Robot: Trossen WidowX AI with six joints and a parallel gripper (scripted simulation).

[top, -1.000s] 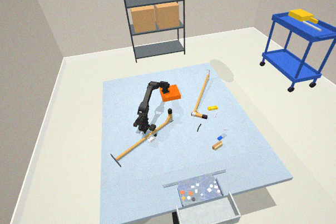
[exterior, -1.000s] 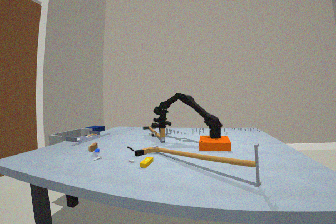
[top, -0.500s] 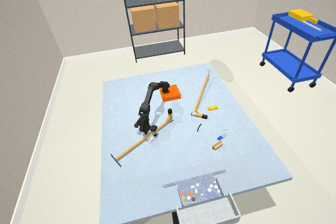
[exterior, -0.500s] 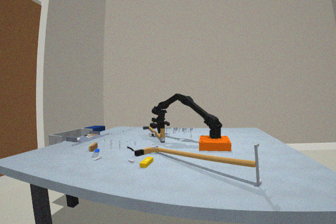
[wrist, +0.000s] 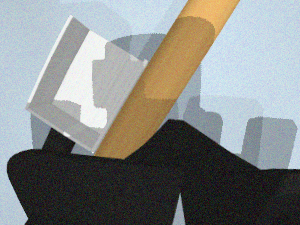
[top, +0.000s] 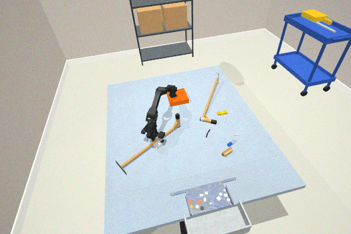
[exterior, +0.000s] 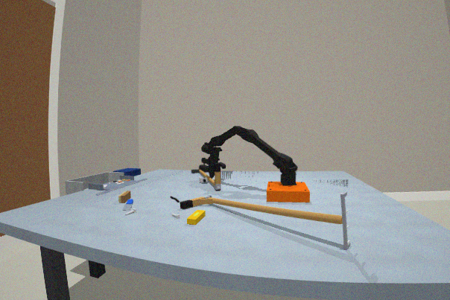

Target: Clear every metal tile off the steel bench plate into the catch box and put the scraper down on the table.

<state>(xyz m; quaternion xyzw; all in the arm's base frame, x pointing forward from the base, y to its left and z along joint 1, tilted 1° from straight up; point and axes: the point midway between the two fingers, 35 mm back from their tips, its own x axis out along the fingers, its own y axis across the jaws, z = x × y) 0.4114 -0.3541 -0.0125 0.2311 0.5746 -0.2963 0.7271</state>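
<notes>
My gripper tip is 4 cm to the right of the white-and-black piece and 4 cm short of it. From my gripper tip the other things lie so: scraper: 5 cm above, 3 cm ahead, 1 cm to the right; wooden block: 46 cm to the left, 36 cm ahead, 1 cm above; black curved strip: 44 cm to the left, 12 cm ahead, 1 cm below.
</notes>
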